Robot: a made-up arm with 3 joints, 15 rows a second.
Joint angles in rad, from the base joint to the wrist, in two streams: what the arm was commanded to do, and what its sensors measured. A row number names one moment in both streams.
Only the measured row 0 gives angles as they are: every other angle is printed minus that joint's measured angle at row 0.
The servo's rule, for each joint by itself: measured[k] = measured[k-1] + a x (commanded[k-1-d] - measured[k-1]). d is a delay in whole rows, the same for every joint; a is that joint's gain. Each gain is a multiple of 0.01, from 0.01 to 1. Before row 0 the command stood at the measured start. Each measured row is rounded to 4 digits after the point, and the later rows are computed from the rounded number. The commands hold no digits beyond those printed.
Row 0, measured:
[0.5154, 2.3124, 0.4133]
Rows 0 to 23, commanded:
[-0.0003, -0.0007, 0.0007]
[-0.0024, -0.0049, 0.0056]
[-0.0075, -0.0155, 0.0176]
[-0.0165, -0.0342, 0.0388]
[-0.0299, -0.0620, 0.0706]
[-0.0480, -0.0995, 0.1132]
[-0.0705, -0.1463, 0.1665]
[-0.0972, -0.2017, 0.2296]
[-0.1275, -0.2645, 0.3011]
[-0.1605, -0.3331, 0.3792]
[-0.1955, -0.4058, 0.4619]
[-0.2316, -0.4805, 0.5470]
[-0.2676, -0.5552, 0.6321]
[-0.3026, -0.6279, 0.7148]
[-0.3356, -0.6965, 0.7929]
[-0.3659, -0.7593, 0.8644]
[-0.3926, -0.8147, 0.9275]
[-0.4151, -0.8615, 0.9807]
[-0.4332, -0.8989, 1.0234]
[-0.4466, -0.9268, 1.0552]
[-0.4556, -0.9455, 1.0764]
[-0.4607, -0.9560, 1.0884]
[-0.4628, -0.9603, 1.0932]
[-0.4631, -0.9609, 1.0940]
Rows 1 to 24, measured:
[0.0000, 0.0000, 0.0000]
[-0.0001, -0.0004, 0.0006]
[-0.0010, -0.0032, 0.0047]
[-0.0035, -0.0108, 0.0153]
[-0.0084, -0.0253, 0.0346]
[-0.0166, -0.0481, 0.0641]
[-0.0285, -0.0800, 0.1044]
[-0.0445, -0.1211, 0.1553]
[-0.0645, -0.1711, 0.2162]
[-0.0884, -0.2290, 0.2858]
[-0.1158, -0.2935, 0.3624]
[-0.1461, -0.3631, 0.4440]
[-0.1786, -0.4359, 0.5285]
[-0.2124, -0.5099, 0.6135]
[-0.2467, -0.5831, 0.6966]
[-0.2805, -0.6534, 0.7756]
[-0.3130, -0.7191, 0.8484]
[-0.3432, -0.7784, 0.9133]
[-0.3705, -0.8299, 0.9686]
[-0.3943, -0.8727, 1.0135]
[-0.4142, -0.9062, 1.0477]
[-0.4299, -0.9306, 1.0712]
[-0.4416, -0.9463, 1.0853]
[-0.4497, -0.9550, 1.0918]
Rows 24 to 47, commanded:
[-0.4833, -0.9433, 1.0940]
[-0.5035, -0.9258, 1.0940]
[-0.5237, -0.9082, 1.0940]
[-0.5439, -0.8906, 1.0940]
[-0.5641, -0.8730, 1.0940]
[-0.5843, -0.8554, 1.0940]
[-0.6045, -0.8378, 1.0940]
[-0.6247, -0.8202, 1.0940]
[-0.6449, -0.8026, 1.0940]
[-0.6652, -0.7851, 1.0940]
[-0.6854, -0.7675, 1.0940]
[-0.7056, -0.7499, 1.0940]
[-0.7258, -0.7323, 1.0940]
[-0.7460, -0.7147, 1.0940]
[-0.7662, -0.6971, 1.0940]
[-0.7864, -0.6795, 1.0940]
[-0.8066, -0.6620, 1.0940]
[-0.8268, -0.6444, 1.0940]
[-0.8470, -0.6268, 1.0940]
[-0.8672, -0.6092, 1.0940]
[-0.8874, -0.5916, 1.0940]
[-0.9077, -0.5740, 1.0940]
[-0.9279, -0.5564, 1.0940]
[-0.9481, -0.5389, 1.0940]
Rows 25 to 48, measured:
[-0.4548, -0.9587, 1.0936]
[-0.4656, -0.9492, 1.0939]
[-0.4800, -0.9347, 1.0940]
[-0.4966, -0.9183, 1.0940]
[-0.5146, -0.9011, 1.0940]
[-0.5334, -0.8837, 1.0940]
[-0.5527, -0.8662, 1.0940]
[-0.5724, -0.8486, 1.0940]
[-0.5923, -0.8310, 1.0940]
[-0.6123, -0.8134, 1.0940]
[-0.6324, -0.7959, 1.0940]
[-0.6525, -0.7783, 1.0940]
[-0.6727, -0.7607, 1.0940]
[-0.6929, -0.7431, 1.0940]
[-0.7131, -0.7255, 1.0940]
[-0.7333, -0.7079, 1.0940]
[-0.7535, -0.6903, 1.0940]
[-0.7737, -0.6728, 1.0940]
[-0.7939, -0.6552, 1.0940]
[-0.8141, -0.6376, 1.0940]
[-0.8343, -0.6200, 1.0940]
[-0.8545, -0.6024, 1.0940]
[-0.8747, -0.5848, 1.0940]
[-0.8949, -0.5672, 1.0940]

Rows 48 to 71, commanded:
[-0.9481, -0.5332, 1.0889]
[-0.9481, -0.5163, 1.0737]
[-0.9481, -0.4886, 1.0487]
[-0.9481, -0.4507, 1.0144]
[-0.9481, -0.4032, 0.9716]
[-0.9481, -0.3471, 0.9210]
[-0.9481, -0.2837, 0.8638]
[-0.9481, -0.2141, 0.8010]
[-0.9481, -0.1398, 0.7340]
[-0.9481, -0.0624, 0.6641]
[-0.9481, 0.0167, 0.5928]
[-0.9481, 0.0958, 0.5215]
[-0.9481, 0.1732, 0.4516]
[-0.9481, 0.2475, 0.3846]
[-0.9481, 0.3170, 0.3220]
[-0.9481, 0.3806, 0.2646]
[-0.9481, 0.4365, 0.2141]
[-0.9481, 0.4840, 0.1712]
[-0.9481, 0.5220, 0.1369]
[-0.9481, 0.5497, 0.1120]
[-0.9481, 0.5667, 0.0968]
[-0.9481, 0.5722, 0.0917]
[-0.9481, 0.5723, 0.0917]
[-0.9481, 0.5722, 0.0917]
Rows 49 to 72, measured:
[-0.9151, -0.5497, 1.0940]
[-0.9276, -0.5395, 1.0898]
[-0.9354, -0.5251, 1.0766]
[-0.9402, -0.5025, 1.0537]
[-0.9432, -0.4704, 1.0215]
[-0.9451, -0.4287, 0.9806]
[-0.9462, -0.3781, 0.9317]
[-0.9469, -0.3196, 0.8760]
[-0.9474, -0.2542, 0.8145]
[-0.9477, -0.1833, 0.7485]
[-0.9479, -0.1083, 0.6793]
[-0.9480, -0.0308, 0.6084]
[-0.9480, 0.0477, 0.5371]
[-0.9480, 0.1255, 0.4670]
[-0.9480, 0.2011, 0.3994]
[-0.9480, 0.2730, 0.3359]
[-0.9480, 0.3397, 0.2774]
[-0.9480, 0.3997, 0.2255]
[-0.9480, 0.4520, 0.1810]
[-0.9480, 0.4954, 0.1448]
[-0.9480, 0.5291, 0.1179]
[-0.9480, 0.5524, 0.1006]
[-0.9480, 0.5647, 0.0933]
[-0.9480, 0.5694, 0.0920]

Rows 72 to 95, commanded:
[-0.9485, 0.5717, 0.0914]
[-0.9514, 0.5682, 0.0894]
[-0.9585, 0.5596, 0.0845]
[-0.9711, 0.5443, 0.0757]
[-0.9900, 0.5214, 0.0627]
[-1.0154, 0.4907, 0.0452]
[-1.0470, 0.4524, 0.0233]
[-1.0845, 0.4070, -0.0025]
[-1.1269, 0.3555, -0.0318]
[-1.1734, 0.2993, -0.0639]
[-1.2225, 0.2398, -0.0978]
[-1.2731, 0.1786, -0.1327]
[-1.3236, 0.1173, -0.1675]
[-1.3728, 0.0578, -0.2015]
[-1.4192, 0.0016, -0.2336]
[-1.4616, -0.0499, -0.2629]
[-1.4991, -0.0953, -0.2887]
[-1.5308, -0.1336, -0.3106]
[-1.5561, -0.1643, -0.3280]
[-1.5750, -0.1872, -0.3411]
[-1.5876, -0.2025, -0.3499]
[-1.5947, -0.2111, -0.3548]
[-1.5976, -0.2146, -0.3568]
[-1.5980, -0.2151, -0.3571]
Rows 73 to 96, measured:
[-0.9480, 0.5711, 0.0918]
[-0.9482, 0.5715, 0.0915]
[-0.9494, 0.5695, 0.0898]
[-0.9529, 0.5634, 0.0855]
[-0.9598, 0.5516, 0.0775]
[-0.9713, 0.5329, 0.0654]
[-0.9881, 0.5067, 0.0488]
[-1.0105, 0.4730, 0.0279]
[-1.0386, 0.4321, 0.0030]
[-1.0722, 0.3846, -0.0255]
[-1.1107, 0.3317, -0.0570]
[-1.1532, 0.2747, -0.0905]
[-1.1988, 0.2151, -0.1251]
[-1.2462, 0.1545, -0.1599]
[-1.2943, 0.0945, -0.1940]
[-1.3418, 0.0369, -0.2265]
[-1.3873, -0.0169, -0.2563]
[-1.4298, -0.0655, -0.2829]
[-1.4682, -0.1077, -0.3056]
[-1.5016, -0.1428, -0.3240]
[-1.5295, -0.1703, -0.3380]
[-1.5516, -0.1903, -0.3478]
[-1.5680, -0.2032, -0.3535]
[-1.5792, -0.2103, -0.3562]

